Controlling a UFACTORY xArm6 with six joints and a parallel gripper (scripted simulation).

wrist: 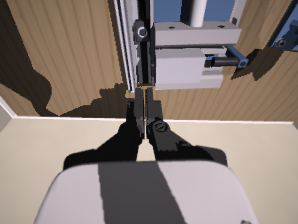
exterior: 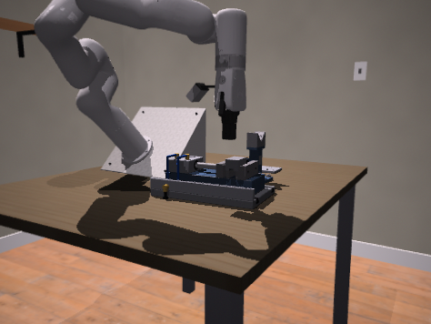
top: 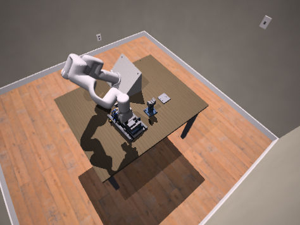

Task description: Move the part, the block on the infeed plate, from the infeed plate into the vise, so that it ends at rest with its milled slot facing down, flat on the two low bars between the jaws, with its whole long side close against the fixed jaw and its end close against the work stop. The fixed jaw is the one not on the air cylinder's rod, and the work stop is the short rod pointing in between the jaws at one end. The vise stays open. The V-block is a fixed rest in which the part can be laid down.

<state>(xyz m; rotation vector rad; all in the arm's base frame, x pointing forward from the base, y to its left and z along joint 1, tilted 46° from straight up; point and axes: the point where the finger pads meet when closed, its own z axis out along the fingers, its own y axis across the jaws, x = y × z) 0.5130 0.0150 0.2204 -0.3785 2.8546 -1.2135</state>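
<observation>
Now: hand 90 mm above the part, 40 mm to the right of it and 10 mm past it. The rest, counted from my hand: moving jaw 110 mm below, 60 mm to the left, 50 mm behind; then fixed jaw 110 mm below, 70 mm to the left, 20 mm ahead; then work stop 110 mm to the left, 90 mm below, 20 mm behind.
</observation>
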